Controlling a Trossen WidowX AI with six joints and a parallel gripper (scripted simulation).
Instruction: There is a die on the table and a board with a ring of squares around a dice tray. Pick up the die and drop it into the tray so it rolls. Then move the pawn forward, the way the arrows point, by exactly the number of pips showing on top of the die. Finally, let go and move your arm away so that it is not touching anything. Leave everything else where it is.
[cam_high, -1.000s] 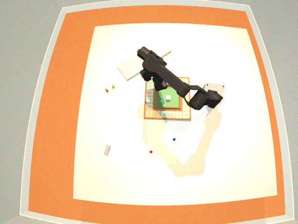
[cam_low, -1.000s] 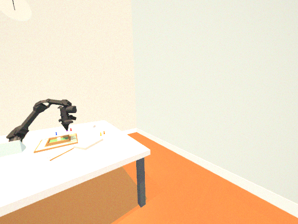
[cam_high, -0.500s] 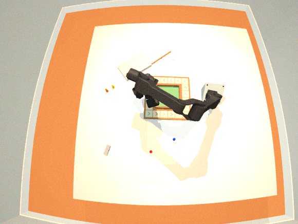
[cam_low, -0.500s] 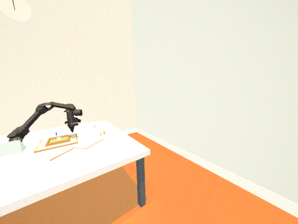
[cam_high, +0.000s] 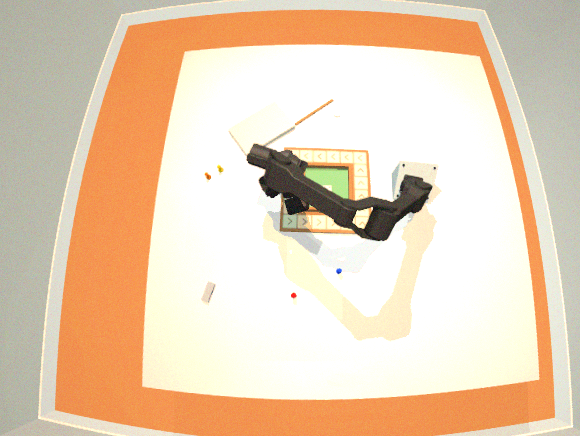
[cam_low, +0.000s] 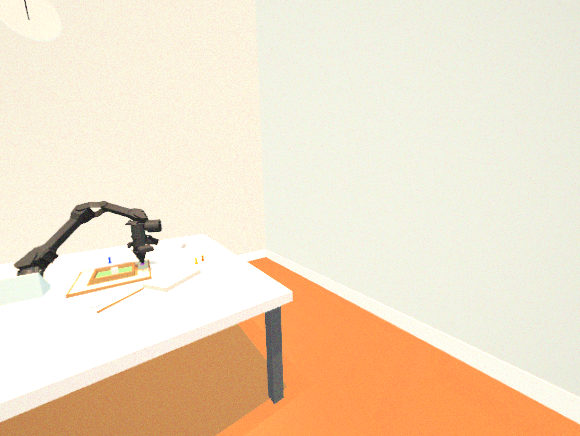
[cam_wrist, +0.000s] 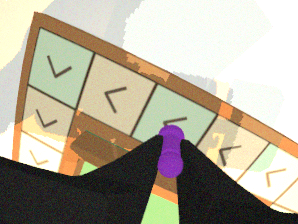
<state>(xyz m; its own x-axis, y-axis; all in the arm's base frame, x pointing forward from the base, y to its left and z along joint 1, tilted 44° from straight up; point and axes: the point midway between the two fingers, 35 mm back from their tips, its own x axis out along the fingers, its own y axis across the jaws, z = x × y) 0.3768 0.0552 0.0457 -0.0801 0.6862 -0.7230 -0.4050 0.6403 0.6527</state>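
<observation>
Right now my gripper tip is 110 mm past the white die, 20 mm to the left of it and 10 mm above it. The rest, counted from my gripper tip: green dice tray: 110 mm behind, 30 mm to the right, 30 mm below; then purple pawn: 10 mm above; then yellow pawn: 250 mm ahead, 60 mm to the right, 20 mm below.
</observation>
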